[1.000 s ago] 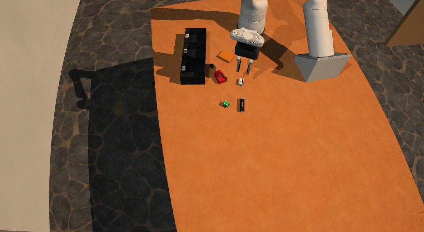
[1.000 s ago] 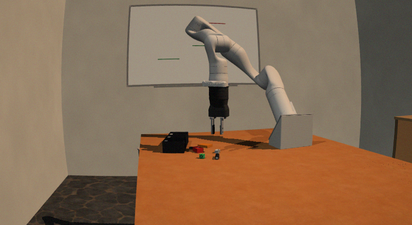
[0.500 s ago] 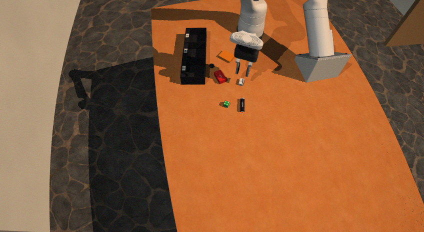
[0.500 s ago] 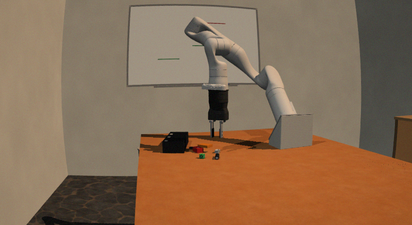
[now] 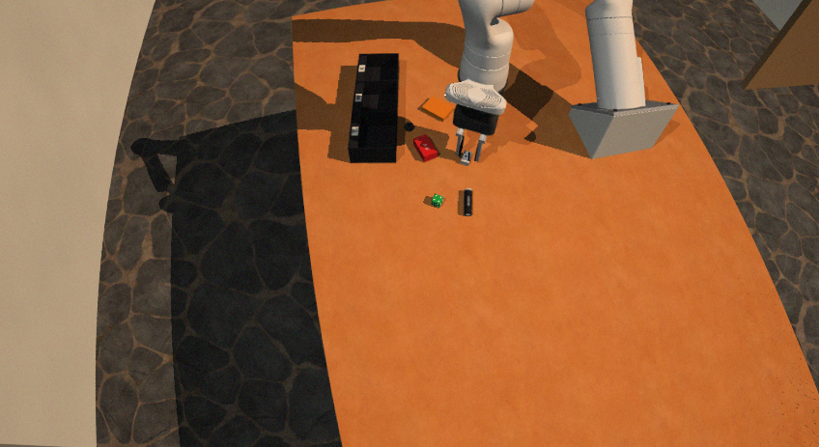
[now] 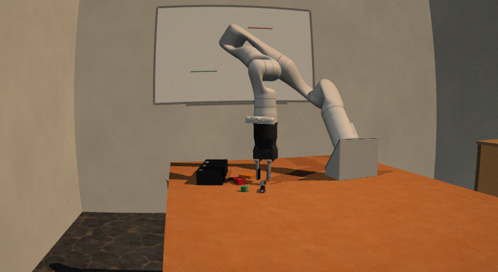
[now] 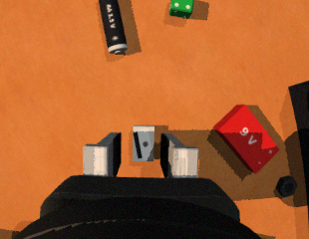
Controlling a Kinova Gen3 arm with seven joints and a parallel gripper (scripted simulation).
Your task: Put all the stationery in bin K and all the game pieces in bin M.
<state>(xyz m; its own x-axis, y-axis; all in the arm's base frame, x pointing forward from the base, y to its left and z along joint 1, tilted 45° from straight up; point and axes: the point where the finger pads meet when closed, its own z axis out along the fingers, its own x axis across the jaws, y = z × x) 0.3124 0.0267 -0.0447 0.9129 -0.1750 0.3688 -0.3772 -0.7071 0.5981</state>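
Right now the grey-and-white piece is 2 cm below my hand. Round my hand: green die 9 cm to the left, 7 cm ahead, 2 cm below; then black cylinder 9 cm to the left, 3 cm below, 1 cm ahead; then red 9V battery 8 cm ahead, 3 cm to the right, 2 cm below.
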